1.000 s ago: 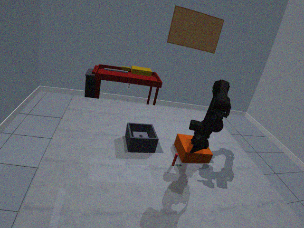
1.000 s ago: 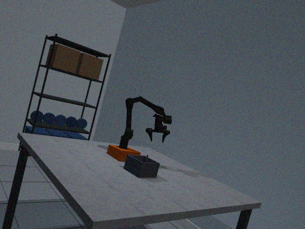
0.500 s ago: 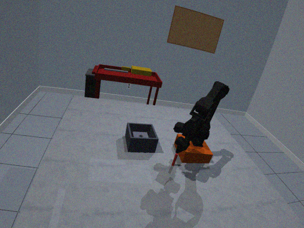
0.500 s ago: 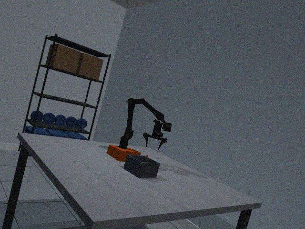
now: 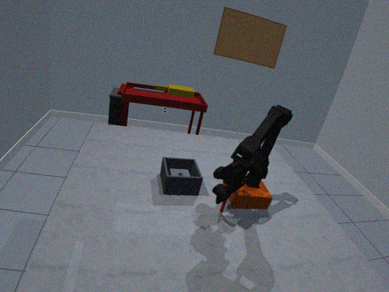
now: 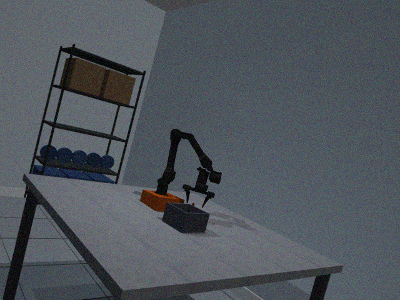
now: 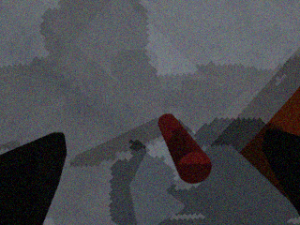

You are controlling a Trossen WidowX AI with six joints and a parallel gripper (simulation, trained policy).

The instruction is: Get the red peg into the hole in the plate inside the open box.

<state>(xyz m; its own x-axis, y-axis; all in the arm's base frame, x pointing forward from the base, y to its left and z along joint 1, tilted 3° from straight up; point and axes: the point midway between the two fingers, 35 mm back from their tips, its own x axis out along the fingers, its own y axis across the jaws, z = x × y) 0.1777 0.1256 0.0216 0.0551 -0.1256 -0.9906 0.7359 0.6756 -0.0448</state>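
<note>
Right now my gripper tip is 1 cm past the red peg and 3 cm above it. The rest, counted from my gripper tip: pale plate 16 cm ahead, 18 cm to the right, 2 cm below; dark box 16 cm ahead, 18 cm to the right, 4 cm below.
</note>
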